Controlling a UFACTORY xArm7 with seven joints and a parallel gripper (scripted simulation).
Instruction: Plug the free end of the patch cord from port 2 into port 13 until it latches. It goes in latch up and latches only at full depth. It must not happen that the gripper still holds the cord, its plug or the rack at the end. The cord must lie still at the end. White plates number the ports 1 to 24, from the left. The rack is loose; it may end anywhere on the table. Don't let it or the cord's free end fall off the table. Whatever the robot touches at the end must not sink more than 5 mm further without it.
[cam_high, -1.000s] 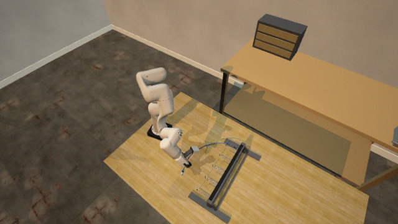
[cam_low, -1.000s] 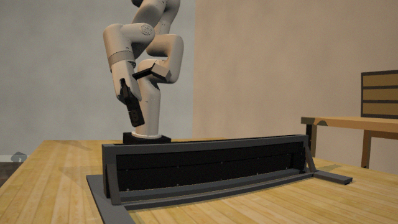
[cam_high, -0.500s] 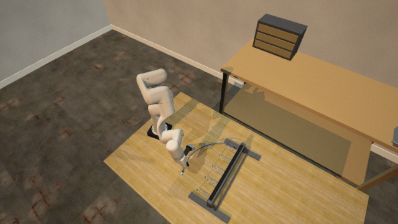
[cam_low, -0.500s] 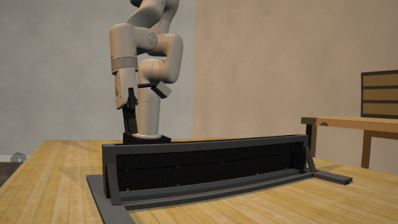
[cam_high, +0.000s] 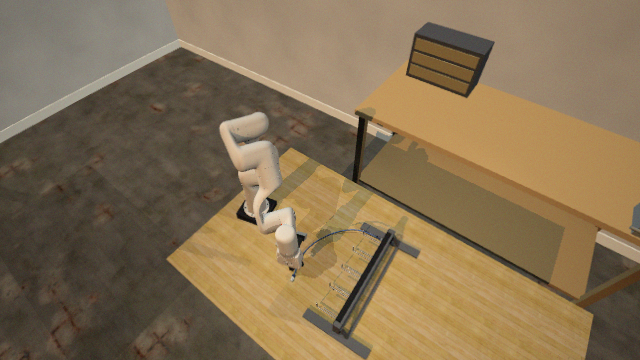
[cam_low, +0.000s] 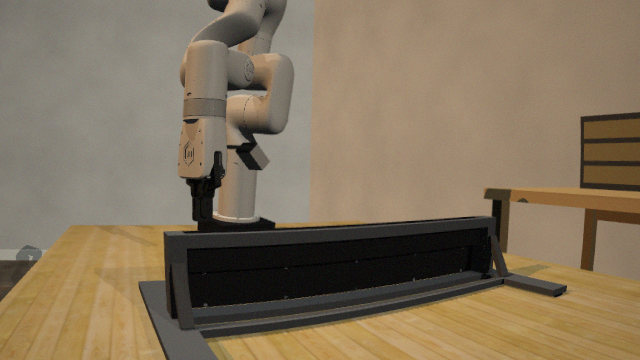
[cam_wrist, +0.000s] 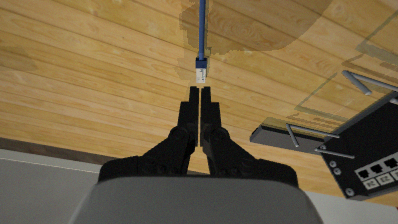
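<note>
My gripper is now 1 cm short of the cord plug, 2 cm to the left of it and 9 cm above it.
</note>
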